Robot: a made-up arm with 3 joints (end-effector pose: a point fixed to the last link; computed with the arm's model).
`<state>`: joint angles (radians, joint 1 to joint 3).
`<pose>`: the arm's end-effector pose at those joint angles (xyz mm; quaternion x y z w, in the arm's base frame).
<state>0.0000 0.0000 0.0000</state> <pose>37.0 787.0 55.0 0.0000 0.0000 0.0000 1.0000</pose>
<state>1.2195 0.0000 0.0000</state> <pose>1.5 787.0 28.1 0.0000 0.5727 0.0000 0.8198</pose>
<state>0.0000 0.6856 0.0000</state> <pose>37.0 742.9 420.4 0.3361 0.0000 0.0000 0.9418</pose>
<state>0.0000 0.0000 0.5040</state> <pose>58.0 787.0 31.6 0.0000 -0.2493 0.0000 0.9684</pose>
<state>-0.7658 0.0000 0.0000</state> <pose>35.0 787.0 84.0 0.0000 -0.3736 0.0000 0.9276</pose>
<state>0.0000 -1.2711 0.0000</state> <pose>37.0 295.0 -369.9 -0.5936 0.0000 0.0000 0.8047</pose>
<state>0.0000 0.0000 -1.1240</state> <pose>42.7 787.0 122.0 0.0000 0.5329 0.0000 0.8462</pose>
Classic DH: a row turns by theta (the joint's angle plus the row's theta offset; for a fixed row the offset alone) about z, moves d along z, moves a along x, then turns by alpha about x. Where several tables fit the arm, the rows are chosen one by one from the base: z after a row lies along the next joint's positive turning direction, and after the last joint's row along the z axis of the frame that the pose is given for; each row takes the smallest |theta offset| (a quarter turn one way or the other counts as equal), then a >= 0, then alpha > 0; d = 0 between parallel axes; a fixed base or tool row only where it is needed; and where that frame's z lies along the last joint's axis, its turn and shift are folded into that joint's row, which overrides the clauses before.
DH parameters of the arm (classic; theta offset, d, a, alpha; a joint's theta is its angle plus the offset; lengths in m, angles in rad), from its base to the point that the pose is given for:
base (fixed): 0 0.067 0 -1.5708
joint 1: -1.5708 0.253 0.109 -1.5708
joint 2: 0 0.093 -0.092 -1.5708
joint 3: 1.5708 -0.534 0.056 1.5708
tool (fixed): 3.1416 -0.029 0 0

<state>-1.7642 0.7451 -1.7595</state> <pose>-454.0 666.9 54.5 -0.0691 -0.0022 0.3574 0.9314</pose>
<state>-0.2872 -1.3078 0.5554</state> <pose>184.2 250.7 -342.2 -0.6028 -0.3246 0.0813 0.7243</pose>
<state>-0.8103 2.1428 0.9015</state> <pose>-408.8 93.3 567.7 0.8770 -0.3616 -0.0400 0.3139</pose>
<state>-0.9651 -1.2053 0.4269</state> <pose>392.8 311.6 -139.3 -0.5464 -0.5282 -0.1507 0.6322</pose>
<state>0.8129 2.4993 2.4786</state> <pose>478.3 -112.5 306.3 -0.0711 -0.2335 -0.9462 0.2124</pose>
